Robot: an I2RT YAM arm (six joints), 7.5 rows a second.
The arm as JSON. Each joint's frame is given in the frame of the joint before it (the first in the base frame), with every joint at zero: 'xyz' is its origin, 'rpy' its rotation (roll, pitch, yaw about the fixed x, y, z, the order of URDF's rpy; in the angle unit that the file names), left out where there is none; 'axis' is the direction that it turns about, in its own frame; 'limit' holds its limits. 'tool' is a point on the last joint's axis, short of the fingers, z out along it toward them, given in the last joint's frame.
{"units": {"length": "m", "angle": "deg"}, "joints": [
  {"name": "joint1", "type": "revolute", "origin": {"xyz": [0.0, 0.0, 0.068]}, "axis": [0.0, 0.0, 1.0], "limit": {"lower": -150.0, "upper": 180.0}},
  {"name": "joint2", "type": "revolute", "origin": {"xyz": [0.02, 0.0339, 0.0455], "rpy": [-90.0, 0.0, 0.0]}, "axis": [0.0, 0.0, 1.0], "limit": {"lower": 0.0, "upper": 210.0}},
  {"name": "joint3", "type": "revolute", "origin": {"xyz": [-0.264, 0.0, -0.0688], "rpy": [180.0, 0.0, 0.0]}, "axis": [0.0, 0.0, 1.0], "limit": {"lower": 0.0, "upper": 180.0}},
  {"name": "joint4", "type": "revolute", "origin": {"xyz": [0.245, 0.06, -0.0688]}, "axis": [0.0, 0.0, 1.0], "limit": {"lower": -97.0, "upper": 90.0}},
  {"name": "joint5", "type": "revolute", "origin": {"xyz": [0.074, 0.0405, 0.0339], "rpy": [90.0, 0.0, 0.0]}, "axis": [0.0, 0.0, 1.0], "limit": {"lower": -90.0, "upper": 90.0}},
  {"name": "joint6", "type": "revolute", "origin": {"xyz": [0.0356, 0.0, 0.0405], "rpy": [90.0, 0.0, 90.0]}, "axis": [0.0, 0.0, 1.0], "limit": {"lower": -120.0, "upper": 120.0}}
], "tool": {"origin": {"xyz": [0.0, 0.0, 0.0], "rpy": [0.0, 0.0, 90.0]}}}
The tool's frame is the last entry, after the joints.
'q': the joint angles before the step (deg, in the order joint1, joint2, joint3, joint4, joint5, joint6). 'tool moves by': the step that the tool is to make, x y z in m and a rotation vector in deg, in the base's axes. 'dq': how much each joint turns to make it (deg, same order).
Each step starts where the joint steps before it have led.
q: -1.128, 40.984, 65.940, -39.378, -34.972, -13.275
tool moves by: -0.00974, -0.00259, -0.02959, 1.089, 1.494, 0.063
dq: -2.119, -5.378, -7.745, 1.146, -2.375, 0.533
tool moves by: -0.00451, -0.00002, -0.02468, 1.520, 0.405, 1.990
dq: -1.056, -4.045, -6.679, 2.627, -3.335, 0.790
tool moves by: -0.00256, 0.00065, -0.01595, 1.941, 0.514, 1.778
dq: -0.440, -2.640, -4.395, 2.203, -2.642, 1.663
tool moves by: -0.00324, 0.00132, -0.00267, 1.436, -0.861, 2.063
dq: -0.002, -1.407, -1.411, 1.670, -2.374, 1.322
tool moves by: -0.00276, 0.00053, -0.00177, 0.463, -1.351, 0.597
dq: -0.005, -1.319, -1.148, 1.580, -0.713, 0.616
